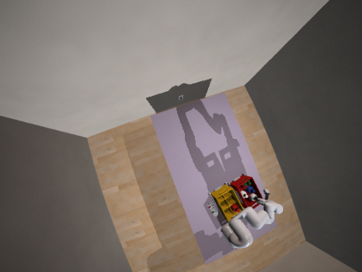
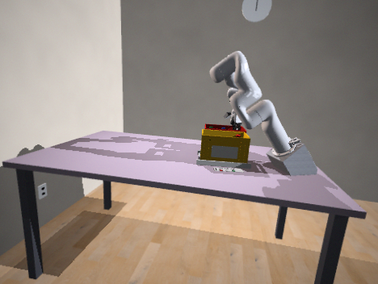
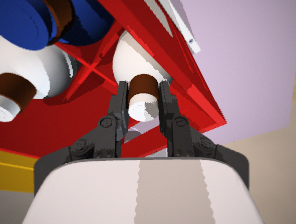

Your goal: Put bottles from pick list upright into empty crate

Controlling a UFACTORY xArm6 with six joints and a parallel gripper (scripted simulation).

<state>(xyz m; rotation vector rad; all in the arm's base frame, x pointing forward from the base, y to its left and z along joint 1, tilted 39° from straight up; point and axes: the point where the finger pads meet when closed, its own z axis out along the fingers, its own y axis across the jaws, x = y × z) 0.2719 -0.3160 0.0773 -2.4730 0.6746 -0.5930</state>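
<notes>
Right now my hand is 7 cm above the white bottle. Round my hand: red crate: 7 cm to the left, 7 cm below, 7 cm ahead; blue-label bottle: 8 cm ahead, 7 cm below, 3 cm to the left; green-label bottle: 17 cm ahead, 7 cm below, 6 cm to the left.
</notes>
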